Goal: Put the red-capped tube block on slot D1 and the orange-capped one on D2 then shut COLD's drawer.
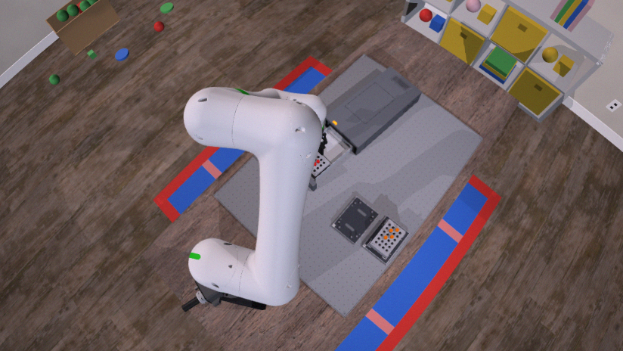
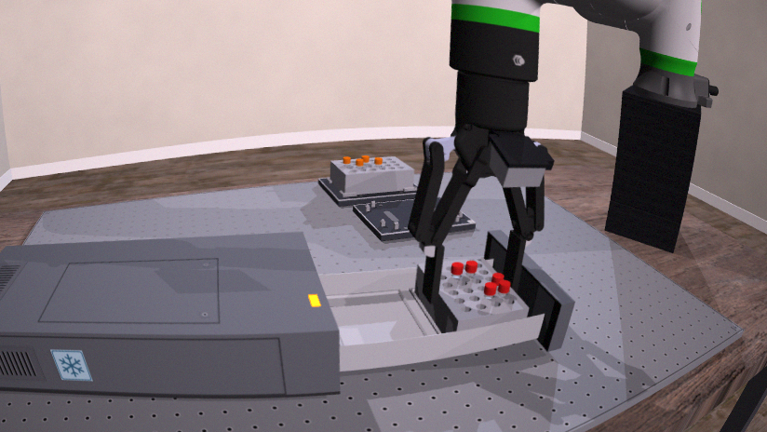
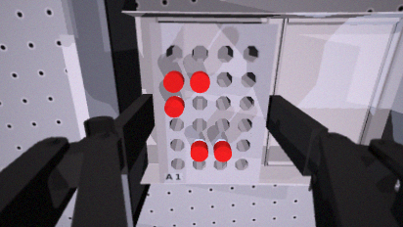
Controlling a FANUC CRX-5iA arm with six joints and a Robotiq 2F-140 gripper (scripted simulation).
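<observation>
Now: hand 3 cm short of the drawer and 3 cm above it. Also, from my hand: grey cooler COLD: 21 cm ahead, 3 cm below, 2 cm to the left; then deck slot D1: 31 cm to the right, 6 cm below; then deck slot D2: 45 cm to the right, 6 cm below, 4 cm ahead.
</observation>
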